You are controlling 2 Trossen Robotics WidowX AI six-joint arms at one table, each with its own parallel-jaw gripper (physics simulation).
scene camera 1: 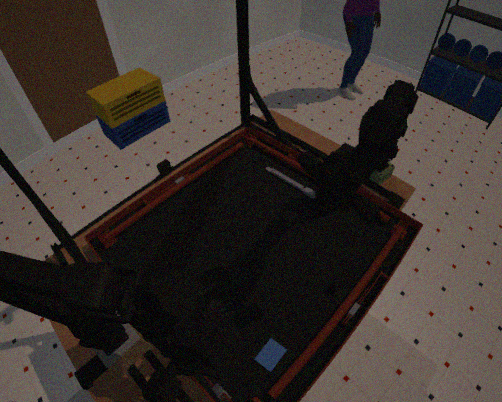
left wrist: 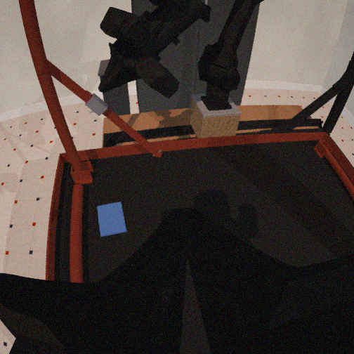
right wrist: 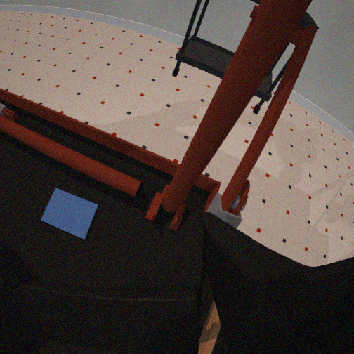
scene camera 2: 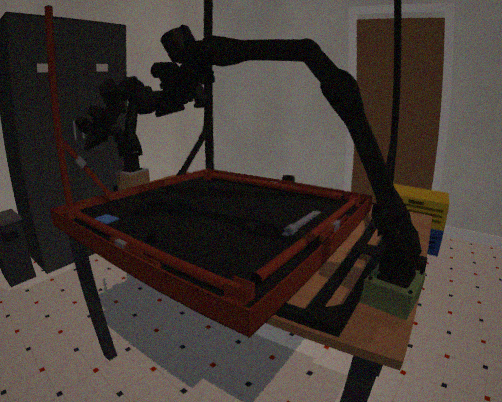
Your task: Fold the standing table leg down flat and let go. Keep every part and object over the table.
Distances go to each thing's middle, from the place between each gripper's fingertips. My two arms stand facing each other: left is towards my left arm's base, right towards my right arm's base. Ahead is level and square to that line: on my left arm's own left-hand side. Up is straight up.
Now: right hand 200 mm above the blue square (right wrist: 73,214) and 120 mm to the right of it.
My left gripper is now 290 mm above the blue square, 160 mm to the left of it and 110 mm short of it.
